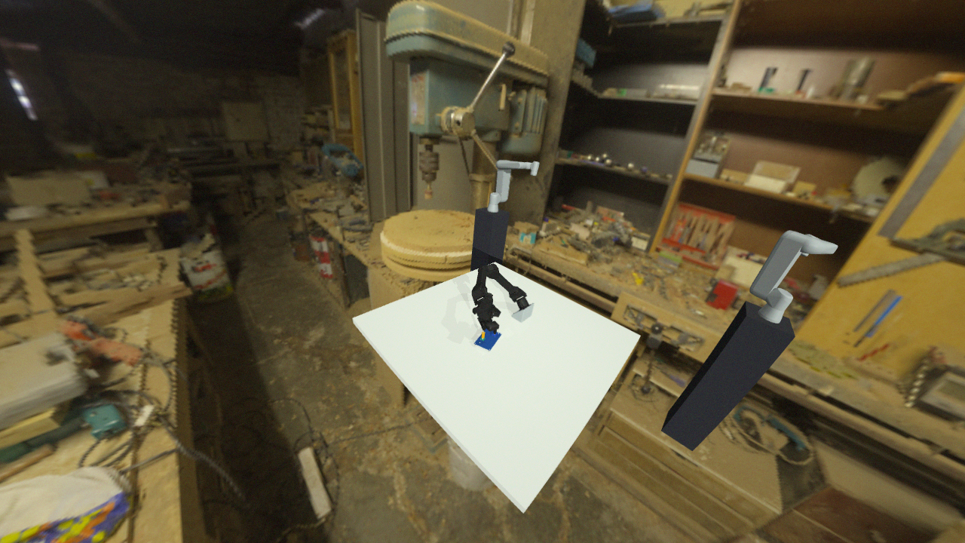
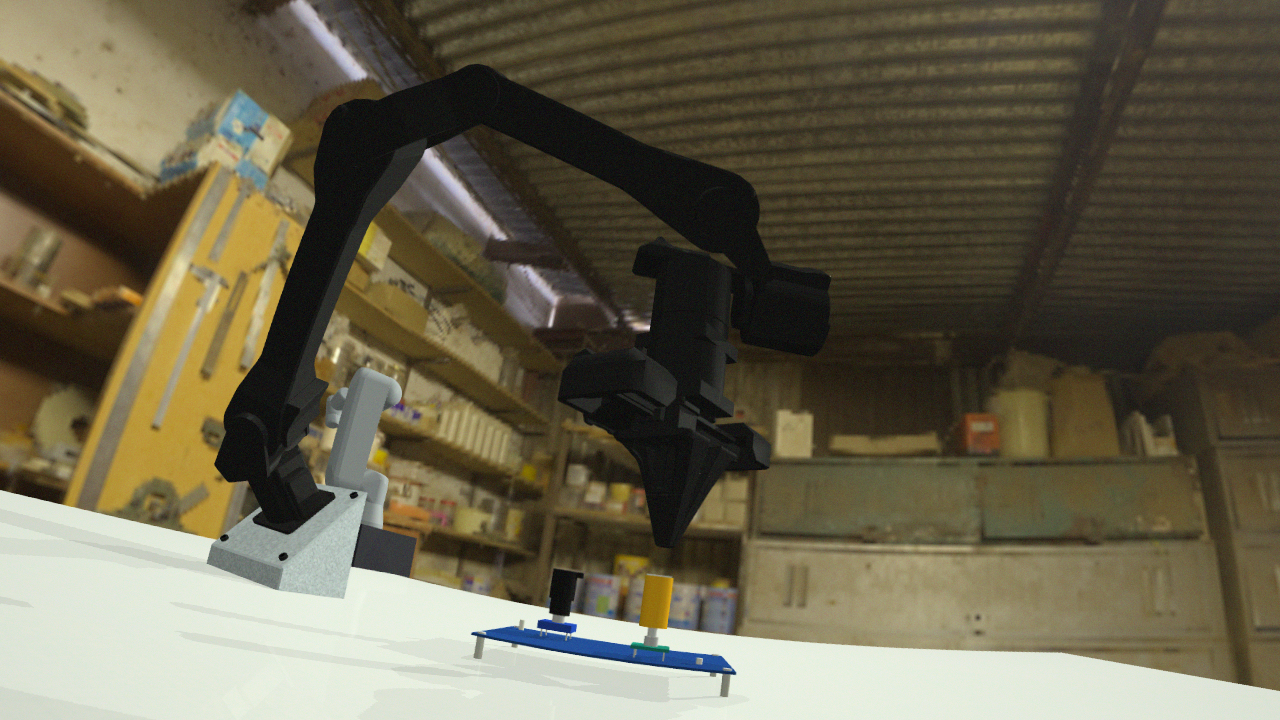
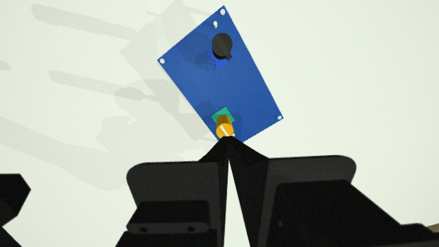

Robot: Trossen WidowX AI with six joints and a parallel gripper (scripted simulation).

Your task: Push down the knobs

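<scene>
Right now the yellow knob is 3 cm below my gripper tip. Round my gripper tip: black knob 8 cm behind, 4 cm below, 2 cm to the left.
</scene>
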